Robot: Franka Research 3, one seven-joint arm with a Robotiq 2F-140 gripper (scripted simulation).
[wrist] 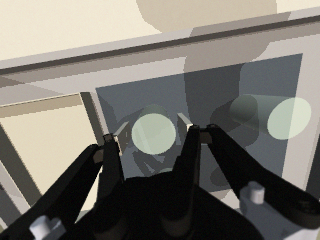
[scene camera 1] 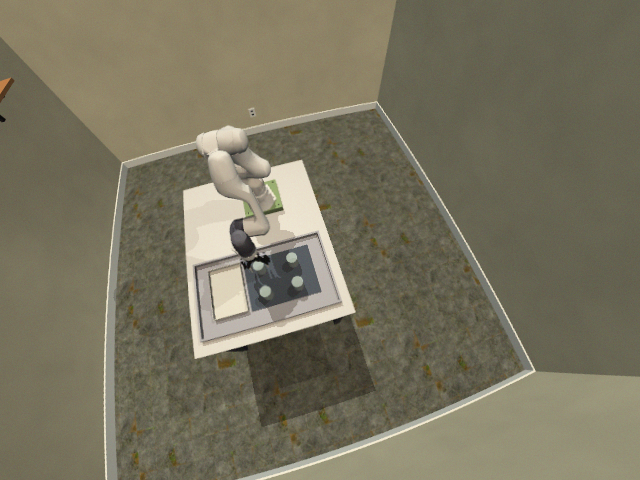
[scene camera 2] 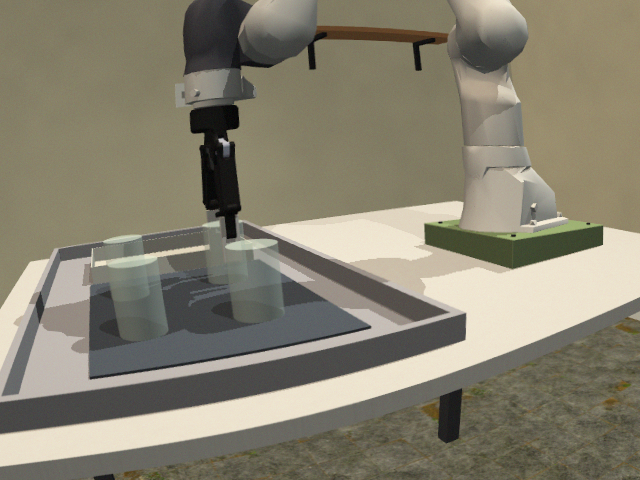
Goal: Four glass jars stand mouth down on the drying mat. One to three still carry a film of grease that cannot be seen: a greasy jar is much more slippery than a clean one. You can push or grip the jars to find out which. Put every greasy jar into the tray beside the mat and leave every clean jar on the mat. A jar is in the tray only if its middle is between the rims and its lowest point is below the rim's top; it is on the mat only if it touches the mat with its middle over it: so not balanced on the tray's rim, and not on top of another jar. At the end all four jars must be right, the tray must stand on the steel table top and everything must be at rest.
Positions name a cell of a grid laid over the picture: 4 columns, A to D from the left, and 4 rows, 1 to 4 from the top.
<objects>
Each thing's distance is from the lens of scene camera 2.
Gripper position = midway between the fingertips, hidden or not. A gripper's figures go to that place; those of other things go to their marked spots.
gripper (scene camera 2: B3): 0.85 m
jar (scene camera 2: B3): 0.63 m
jar (scene camera 2: B3): 0.83 m
</objects>
